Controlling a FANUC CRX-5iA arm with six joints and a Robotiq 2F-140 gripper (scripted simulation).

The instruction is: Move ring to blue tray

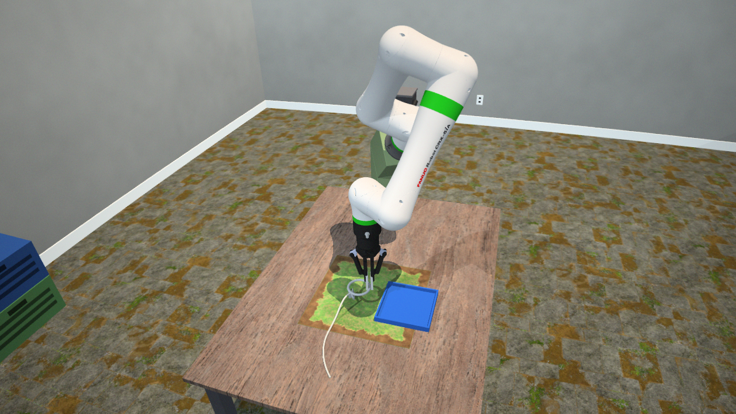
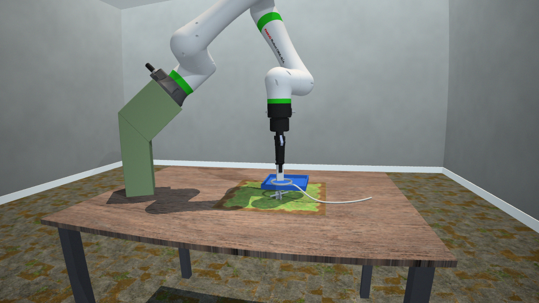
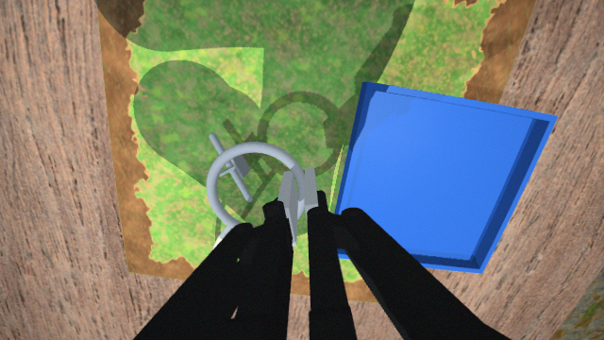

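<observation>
Right now the white ring is 2 cm ahead of my hand, 3 cm to the right of it and 3 cm below it. Round my hand: mat (1 cm behind, 1 cm to the right, 10 cm below); then grey stake (2 cm ahead, 6 cm to the right, 8 cm below); then blue tray (2 cm behind, 14 cm to the left, 8 cm below).
</observation>
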